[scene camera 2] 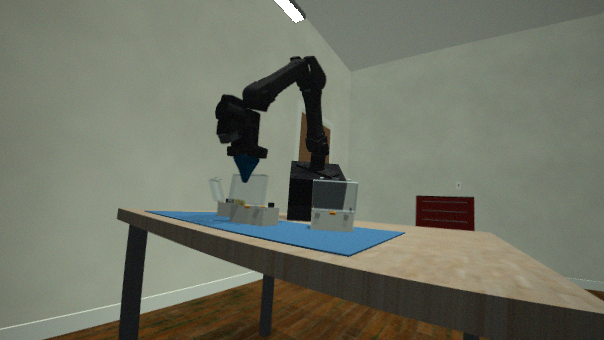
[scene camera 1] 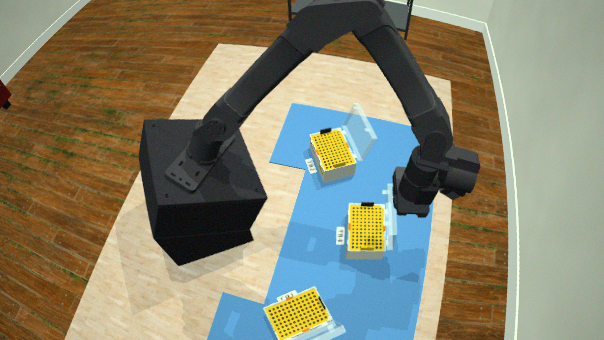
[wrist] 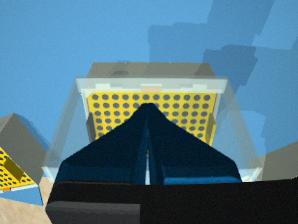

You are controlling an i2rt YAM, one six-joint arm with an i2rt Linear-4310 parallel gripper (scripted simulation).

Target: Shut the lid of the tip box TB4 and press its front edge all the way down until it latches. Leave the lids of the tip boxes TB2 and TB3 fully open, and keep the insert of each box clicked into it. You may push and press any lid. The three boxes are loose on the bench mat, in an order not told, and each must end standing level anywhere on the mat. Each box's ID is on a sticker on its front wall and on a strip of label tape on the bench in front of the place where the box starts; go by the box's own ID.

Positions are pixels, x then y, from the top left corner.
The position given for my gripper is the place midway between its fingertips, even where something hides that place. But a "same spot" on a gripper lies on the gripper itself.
My gripper shows in scene camera 2, in scene camera 1 point(400, 213) and in the wrist view. A box shows in scene camera 2, in scene camera 1 point(350, 254) and in the wrist view. One and the same spot on the box: point(wrist: 117, 68) is point(scene camera 2: 255, 219). The same spot on my gripper: point(wrist: 190, 174) is point(scene camera 2: 236, 155).
